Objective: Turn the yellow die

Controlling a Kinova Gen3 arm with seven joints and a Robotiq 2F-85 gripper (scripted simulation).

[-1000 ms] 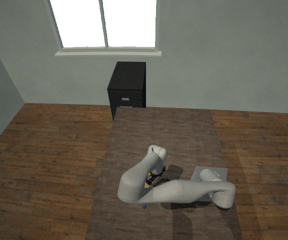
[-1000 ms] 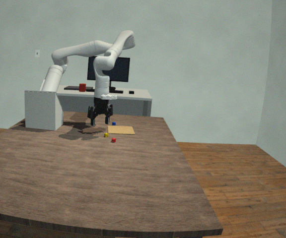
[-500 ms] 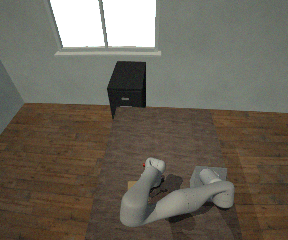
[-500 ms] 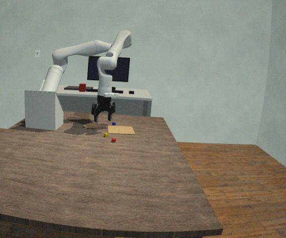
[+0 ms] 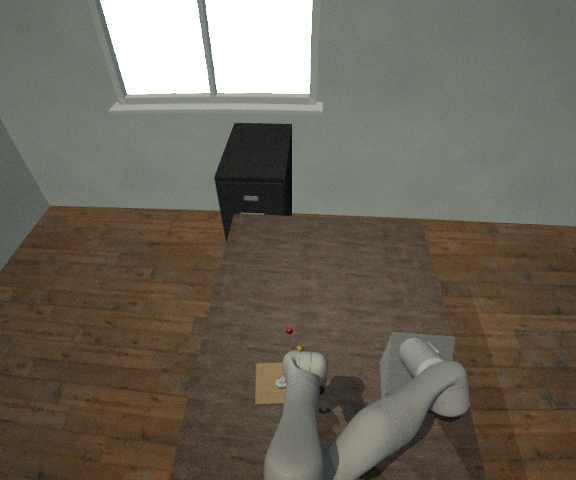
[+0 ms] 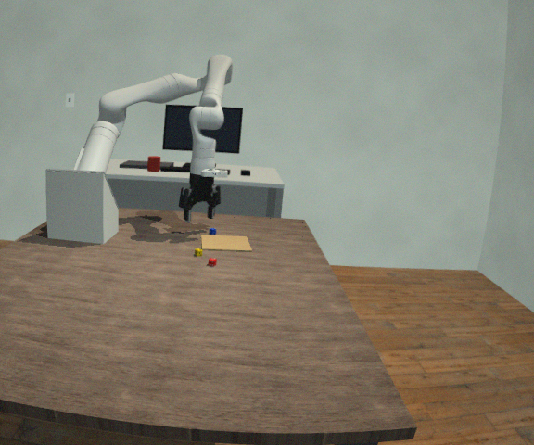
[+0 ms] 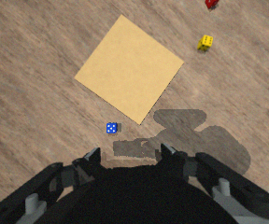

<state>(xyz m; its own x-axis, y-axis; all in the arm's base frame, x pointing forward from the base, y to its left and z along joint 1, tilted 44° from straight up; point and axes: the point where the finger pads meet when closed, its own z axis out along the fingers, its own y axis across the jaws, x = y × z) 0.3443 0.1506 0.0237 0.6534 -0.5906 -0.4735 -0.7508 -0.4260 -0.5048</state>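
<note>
Right now the blue die is 4 cm below my hand and 4 cm ahead of it. From my hand the other things lie so: red die: 30 cm to the right, 4 cm below, 4 cm ahead; then yellow die: 22 cm to the right, 4 cm below, 1 cm ahead; then tan mat: 10 cm to the right, 8 cm ahead, 4 cm below.
</note>
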